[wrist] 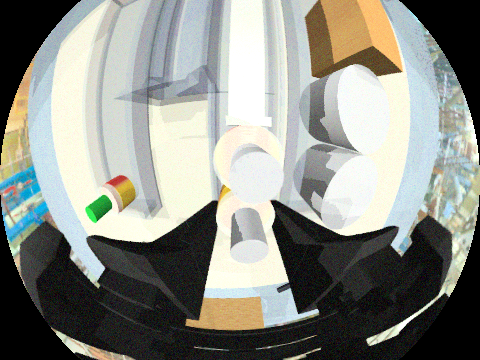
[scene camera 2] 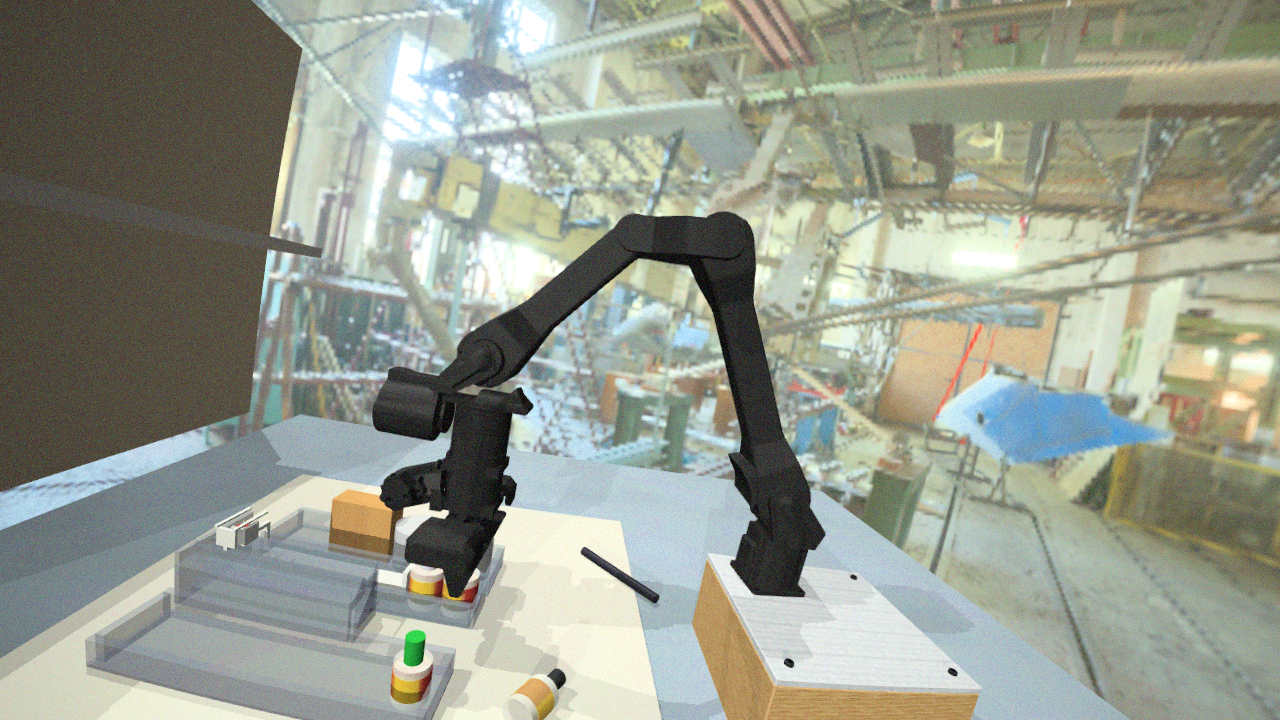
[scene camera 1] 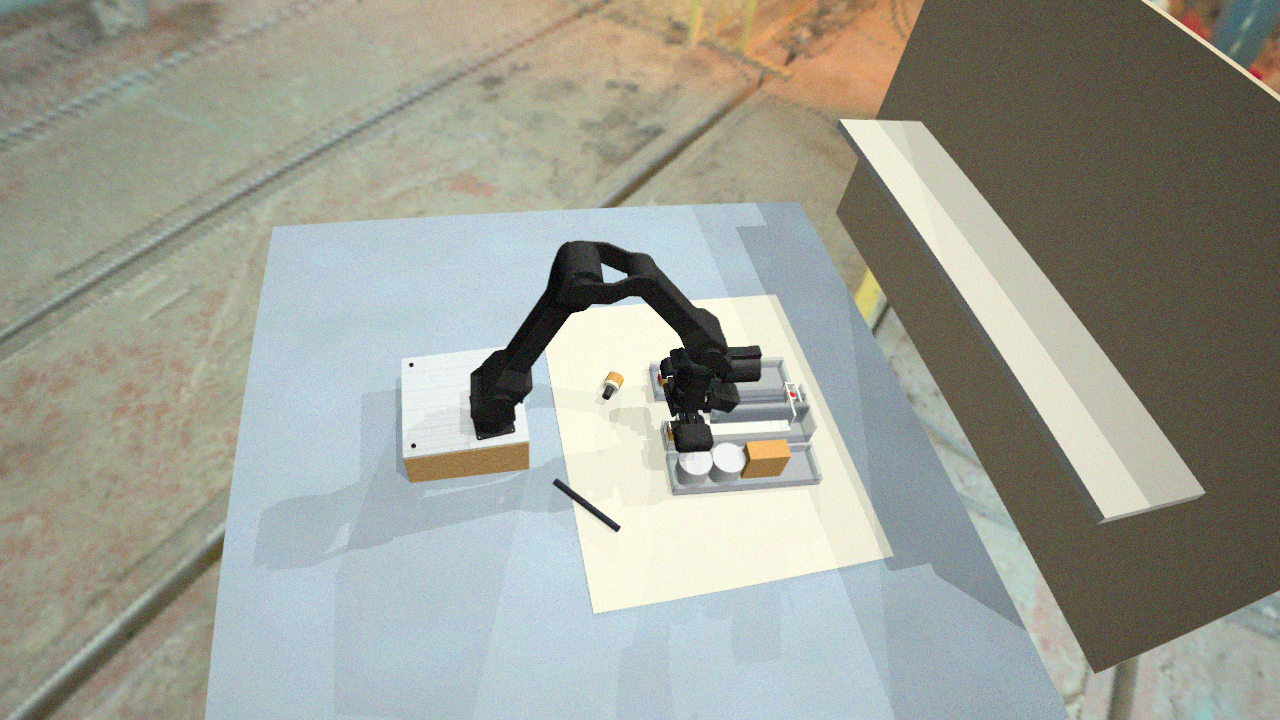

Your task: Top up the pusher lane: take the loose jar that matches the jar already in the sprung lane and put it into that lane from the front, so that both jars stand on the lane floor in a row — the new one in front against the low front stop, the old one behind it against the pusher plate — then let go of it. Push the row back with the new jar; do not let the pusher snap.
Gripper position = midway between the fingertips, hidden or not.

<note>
In view: the gripper [scene camera 2: 460, 586], a tan box [scene camera 2: 360, 520] and a black rod [scene camera 2: 646, 592].
The tan box shows as well in scene camera 1 [scene camera 1: 768, 458]. The gripper is seen too in the wrist view [wrist: 244, 205] and in scene camera 1 [scene camera 1: 677, 429].
</note>
